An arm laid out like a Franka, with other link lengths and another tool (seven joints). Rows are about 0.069 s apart.
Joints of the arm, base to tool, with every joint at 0 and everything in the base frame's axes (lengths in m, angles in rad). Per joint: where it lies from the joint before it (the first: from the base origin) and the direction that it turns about. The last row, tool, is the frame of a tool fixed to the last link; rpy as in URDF.
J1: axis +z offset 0 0 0.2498
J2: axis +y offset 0 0 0
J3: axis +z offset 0 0 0.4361
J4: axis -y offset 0.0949 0 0
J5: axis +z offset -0.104 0 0.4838
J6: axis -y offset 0 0 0
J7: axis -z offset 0.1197 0 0
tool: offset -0.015 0.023 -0.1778 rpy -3.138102 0 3.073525
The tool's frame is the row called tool.
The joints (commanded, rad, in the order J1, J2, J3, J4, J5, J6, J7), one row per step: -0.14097 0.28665 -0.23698 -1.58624 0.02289 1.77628 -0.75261; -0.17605 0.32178 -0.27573 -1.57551 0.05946 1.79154 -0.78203; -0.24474 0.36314 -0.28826 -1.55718 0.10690 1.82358 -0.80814; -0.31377 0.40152 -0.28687 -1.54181 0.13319 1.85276 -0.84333; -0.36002 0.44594 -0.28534 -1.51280 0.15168 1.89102 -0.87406; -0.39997 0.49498 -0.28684 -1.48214 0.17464 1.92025 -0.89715; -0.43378 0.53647 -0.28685 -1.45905 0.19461 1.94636 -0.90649; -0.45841 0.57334 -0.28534 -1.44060 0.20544 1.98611 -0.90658; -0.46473 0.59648 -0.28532 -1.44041 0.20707 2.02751 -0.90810; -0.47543 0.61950 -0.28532 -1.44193 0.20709 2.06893 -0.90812; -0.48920 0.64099 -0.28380 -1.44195 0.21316 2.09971 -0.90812
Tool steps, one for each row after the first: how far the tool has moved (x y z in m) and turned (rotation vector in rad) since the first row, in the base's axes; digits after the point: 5 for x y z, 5 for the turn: -0.00797 -0.04904 -0.01777 0.01836 -0.00183 -0.05233; -0.01690 -0.10628 -0.03625 0.04112 -0.02747 -0.11950; -0.02943 -0.15767 -0.05571 0.05123 -0.04367 -0.15942; -0.03105 -0.19633 -0.07223 0.04373 -0.06928 -0.17661; -0.03343 -0.23135 -0.09283 0.04196 -0.08564 -0.19962; -0.03709 -0.25999 -0.11247 0.04076 -0.09834 -0.22904; -0.03714 -0.28317 -0.13026 0.02597 -0.11705 -0.25412; -0.03478 -0.29307 -0.14646 0.00881 -0.12908 -0.25966; -0.03599 -0.30577 -0.16357 -0.00912 -0.13875 -0.27039; -0.03916 -0.31795 -0.17970 -0.01709 -0.14617 -0.28582
